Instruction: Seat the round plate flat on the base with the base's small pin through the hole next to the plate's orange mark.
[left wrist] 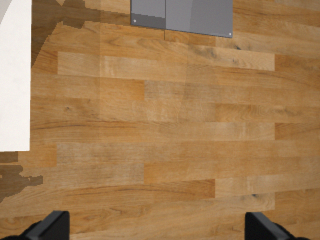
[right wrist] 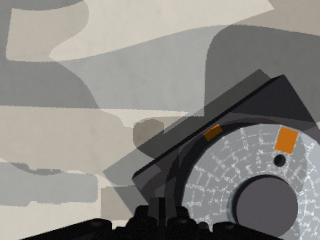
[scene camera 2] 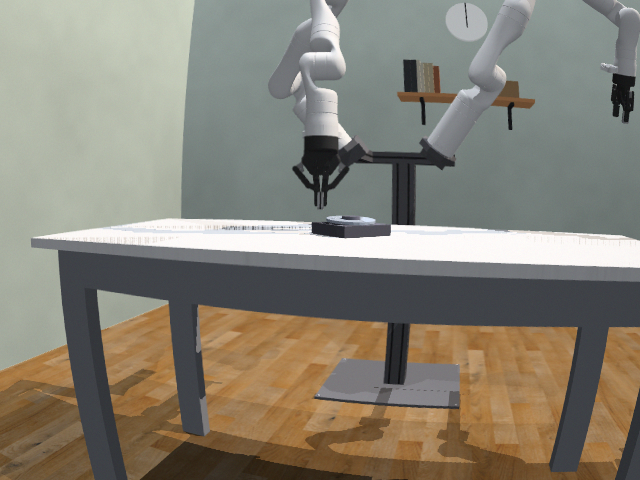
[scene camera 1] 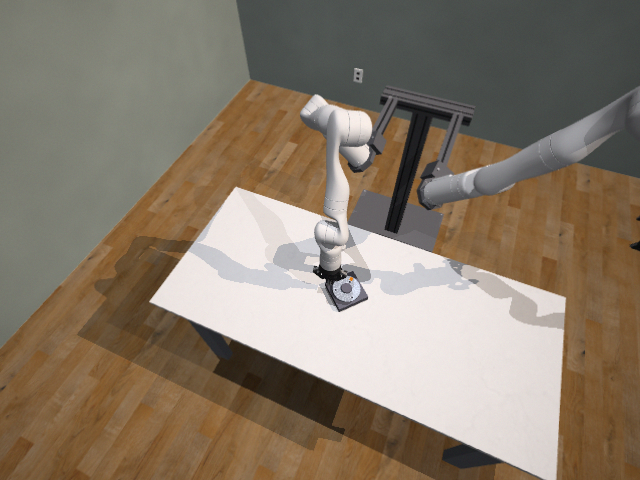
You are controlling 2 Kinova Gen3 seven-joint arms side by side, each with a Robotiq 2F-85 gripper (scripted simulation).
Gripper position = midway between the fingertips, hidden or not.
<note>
I see my left gripper (scene camera 2: 620,119), my right gripper (scene camera 2: 320,209), a dark square base (scene camera 2: 323,228) and a central hub (right wrist: 264,199).
My right gripper shows as well in the right wrist view (right wrist: 161,214).
</note>
